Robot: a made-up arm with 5 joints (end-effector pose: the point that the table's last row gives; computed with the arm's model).
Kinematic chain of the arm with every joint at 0, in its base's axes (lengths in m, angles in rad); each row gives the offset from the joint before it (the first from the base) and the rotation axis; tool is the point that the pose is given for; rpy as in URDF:
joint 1: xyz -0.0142 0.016 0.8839 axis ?
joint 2: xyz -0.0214 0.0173 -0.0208 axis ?
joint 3: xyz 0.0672 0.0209 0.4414 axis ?
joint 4: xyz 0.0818 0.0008 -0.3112 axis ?
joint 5: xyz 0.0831 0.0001 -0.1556 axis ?
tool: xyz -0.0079 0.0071 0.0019 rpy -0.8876 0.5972 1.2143
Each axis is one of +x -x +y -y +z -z.
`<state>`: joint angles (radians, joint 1 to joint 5).
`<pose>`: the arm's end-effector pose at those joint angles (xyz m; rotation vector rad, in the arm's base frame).
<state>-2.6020 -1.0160 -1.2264 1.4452 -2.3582</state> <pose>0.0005 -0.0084 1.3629 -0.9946 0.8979 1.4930</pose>
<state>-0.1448 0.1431 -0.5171 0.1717 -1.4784</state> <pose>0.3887 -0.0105 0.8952 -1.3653 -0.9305 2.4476</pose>
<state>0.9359 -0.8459 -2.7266 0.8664 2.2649</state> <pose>-0.3622 -0.3879 1.6335 1.2500 -1.1316 0.0342</pose>
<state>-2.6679 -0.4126 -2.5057 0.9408 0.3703</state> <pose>0.0413 -0.0101 1.7487 2.1915 -1.5523 1.5014</pose>
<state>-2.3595 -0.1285 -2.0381 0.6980 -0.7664</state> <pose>-0.2428 -0.2657 1.6082 -1.8190 1.7015 -0.0537</pose>
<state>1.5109 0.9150 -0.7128 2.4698 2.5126</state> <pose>-0.0381 0.2518 0.8524 2.4883 -0.8522 0.3785</pose>
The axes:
joint 1: +z
joint 2: +y
joint 3: +y
joint 4: +y
joint 5: -z

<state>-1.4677 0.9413 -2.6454 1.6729 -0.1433</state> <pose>0.1079 -0.7269 1.0398 -0.8569 0.6031 0.1541</pose>
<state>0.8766 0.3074 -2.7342 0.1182 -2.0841</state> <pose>0.2054 0.3247 1.7153 1.9274 0.8951 0.1979</pose>
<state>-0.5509 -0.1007 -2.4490 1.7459 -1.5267</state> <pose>0.2324 -0.0985 1.5607 -2.1474 -0.4427 1.9827</pose>
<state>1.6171 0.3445 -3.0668 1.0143 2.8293</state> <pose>-0.0666 0.3964 1.6864 0.8052 0.2273 0.6232</pose>
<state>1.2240 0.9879 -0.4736 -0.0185 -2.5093</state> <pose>0.0622 0.3118 0.5630 -0.8235 0.9312 -1.1678</pose>
